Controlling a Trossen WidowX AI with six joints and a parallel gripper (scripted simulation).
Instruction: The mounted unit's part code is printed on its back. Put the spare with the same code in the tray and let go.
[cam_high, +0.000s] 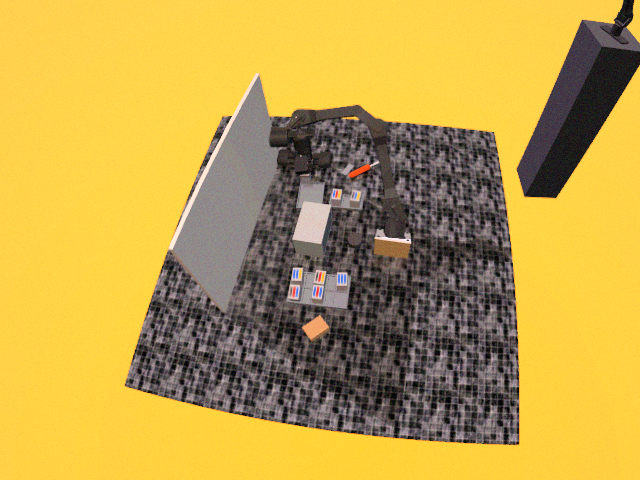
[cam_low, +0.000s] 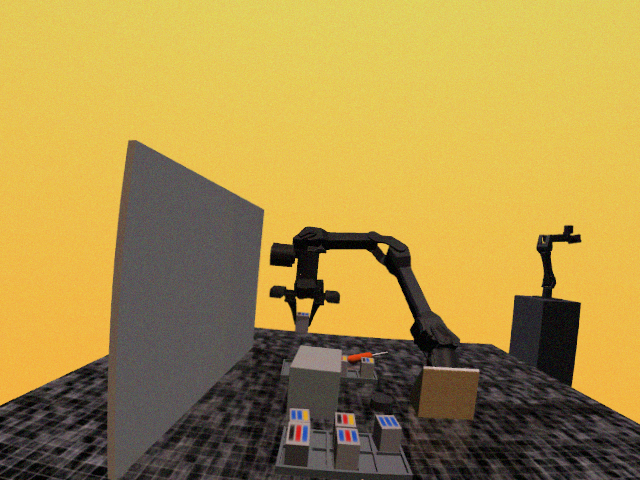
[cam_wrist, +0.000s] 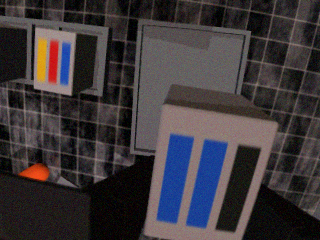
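Right now the flat grey tray is 14 cm behind my gripper tip, 4 cm to the left of it and 12 cm below it. From my gripper tip the other things lie so: grey mounted unit: 3 cm behind, 20 cm to the left, 7 cm below; tall grey panel: 21 cm ahead, 16 cm to the left, 10 cm above; grey spare block: 1 cm to the left, 2 cm above.
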